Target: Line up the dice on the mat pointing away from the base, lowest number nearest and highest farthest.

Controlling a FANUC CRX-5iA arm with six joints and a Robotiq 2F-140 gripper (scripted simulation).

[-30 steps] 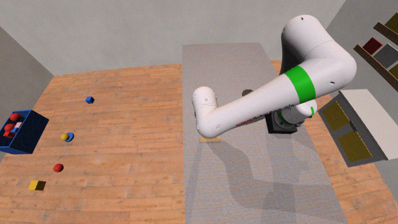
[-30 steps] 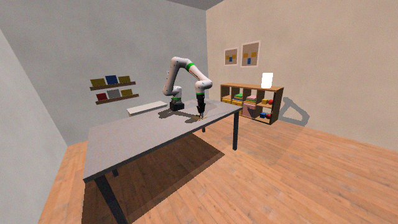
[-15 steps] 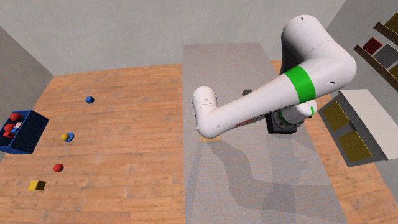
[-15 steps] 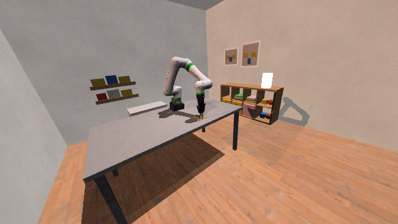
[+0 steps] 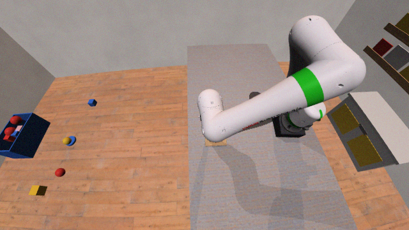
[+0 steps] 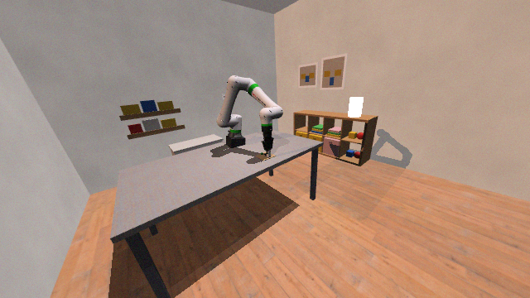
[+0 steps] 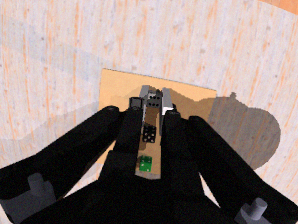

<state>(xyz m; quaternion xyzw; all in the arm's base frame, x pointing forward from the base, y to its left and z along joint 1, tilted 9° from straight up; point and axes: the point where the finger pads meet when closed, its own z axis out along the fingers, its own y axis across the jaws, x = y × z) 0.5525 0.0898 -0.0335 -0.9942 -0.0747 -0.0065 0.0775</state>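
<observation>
My hand is 30 mm above the white die. Also, from my hand: black die 50 mm behind, 10 mm to the right, 30 mm below; green die 90 mm behind, 10 mm to the right, 30 mm below; tan mat 50 mm behind, 10 mm to the right, 40 mm below.
</observation>
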